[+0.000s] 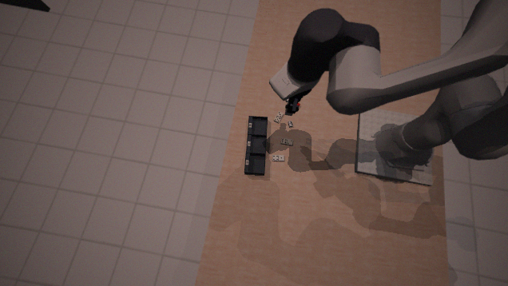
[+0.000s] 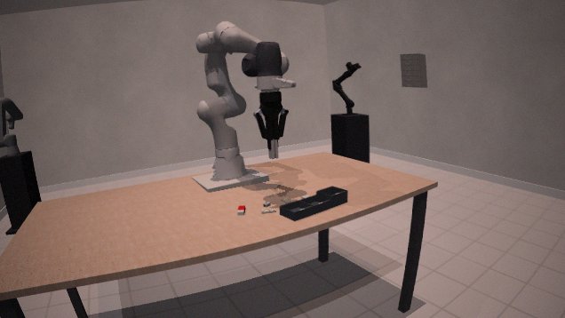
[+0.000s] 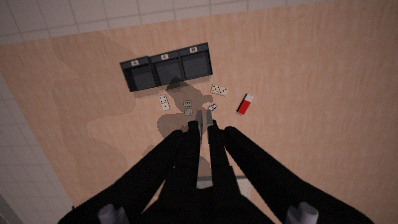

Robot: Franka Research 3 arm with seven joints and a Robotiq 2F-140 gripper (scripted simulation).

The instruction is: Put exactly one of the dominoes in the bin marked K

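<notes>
My hand is 190 mm above the bin, 110 mm to the right of it and 90 mm short of it. The rest, counted from my hand: red-and-white block 210 mm below, 130 mm to the right; then white domino 210 mm below, 140 mm to the left, 20 mm behind; then grey piece 210 mm below, 30 mm to the right, 20 mm behind.
</notes>
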